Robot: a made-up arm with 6 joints. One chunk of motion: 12 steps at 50 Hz.
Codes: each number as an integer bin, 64 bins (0 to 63) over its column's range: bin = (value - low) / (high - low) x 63, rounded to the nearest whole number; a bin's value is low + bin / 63 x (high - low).
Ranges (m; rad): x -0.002..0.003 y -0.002..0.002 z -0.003..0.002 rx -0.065..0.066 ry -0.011..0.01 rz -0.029..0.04
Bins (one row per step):
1: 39 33 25 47 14 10
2: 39 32 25 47 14 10
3: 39 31 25 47 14 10
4: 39 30 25 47 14 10
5: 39 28 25 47 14 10
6: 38 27 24 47 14 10
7: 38 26 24 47 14 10
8: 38 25 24 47 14 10
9: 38 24 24 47 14 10
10: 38 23 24 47 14 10
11: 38 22 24 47 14 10
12: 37 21 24 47 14 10
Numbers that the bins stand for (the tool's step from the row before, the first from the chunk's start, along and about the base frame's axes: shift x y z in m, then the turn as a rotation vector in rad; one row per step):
1: 0.00110 0.00010 -0.00102 0.03273 -0.00633 -0.01805
2: 0.00110 0.00003 -0.00102 0.03273 -0.00633 -0.01805
3: 0.00110 -0.00003 -0.00102 0.03273 -0.00633 -0.01805
4: 0.00110 -0.00010 -0.00102 0.03273 -0.00633 -0.01805
5: 0.00110 -0.00022 -0.00102 0.03273 -0.00633 -0.01805
6: 0.00102 -0.00029 -0.00110 0.03273 -0.00633 -0.01805
7: 0.00102 -0.00035 -0.00110 0.03273 -0.00633 -0.01805
8: 0.00102 -0.00041 -0.00110 0.03273 -0.00633 -0.01805
9: 0.00102 -0.00048 -0.00110 0.03273 -0.00633 -0.01805
10: 0.00102 -0.00054 -0.00110 0.03273 -0.00633 -0.01805
11: 0.00102 -0.00060 -0.00110 0.03273 -0.00633 -0.01805
12: 0.00094 -0.00067 -0.00110 0.03273 -0.00633 -0.01805

